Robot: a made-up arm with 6 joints.
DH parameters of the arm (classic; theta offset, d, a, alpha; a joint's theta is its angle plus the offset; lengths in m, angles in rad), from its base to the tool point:
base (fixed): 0 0 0 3.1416
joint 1: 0 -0.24 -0.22 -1.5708
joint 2: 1.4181 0 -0.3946 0
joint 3: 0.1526 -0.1 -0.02 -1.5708
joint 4: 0 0.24 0.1 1.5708
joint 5: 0 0.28 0.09 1.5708
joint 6: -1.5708 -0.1 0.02 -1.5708
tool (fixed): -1.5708 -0.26 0 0
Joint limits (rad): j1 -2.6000..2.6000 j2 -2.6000..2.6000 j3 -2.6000..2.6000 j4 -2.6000..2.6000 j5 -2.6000..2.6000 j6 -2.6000..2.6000
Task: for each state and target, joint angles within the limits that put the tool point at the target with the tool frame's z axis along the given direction. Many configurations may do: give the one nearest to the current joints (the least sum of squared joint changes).
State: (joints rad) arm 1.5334 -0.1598 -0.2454 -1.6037 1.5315 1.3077
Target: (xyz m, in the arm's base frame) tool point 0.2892 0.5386 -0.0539 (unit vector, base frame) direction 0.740 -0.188 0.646
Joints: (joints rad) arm 1.8500 -0.3409 -1.0657 -2.4419 2.2840 0.5593
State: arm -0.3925 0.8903 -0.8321 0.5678 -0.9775 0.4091
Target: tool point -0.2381 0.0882 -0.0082 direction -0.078 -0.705 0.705
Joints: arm -0.1350 1.2176 -0.6918 0.3880 -0.4900 1.1204
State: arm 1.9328 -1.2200 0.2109 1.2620 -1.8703 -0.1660
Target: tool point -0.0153 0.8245 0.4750 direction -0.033 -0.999 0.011
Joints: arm 1.2857 -1.1696 0.5903 1.0299 -1.5653 0.6620
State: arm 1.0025 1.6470 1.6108 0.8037 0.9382 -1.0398
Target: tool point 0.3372 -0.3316 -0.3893 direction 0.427 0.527 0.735
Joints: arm 0.4544 1.3153 1.7674 0.9791 0.6804 -1.3971
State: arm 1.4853 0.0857 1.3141 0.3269 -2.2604 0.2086
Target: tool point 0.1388 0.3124 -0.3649 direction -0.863 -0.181 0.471
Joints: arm 1.6597 0.4585 1.1633 0.4260 -2.4935 0.7108
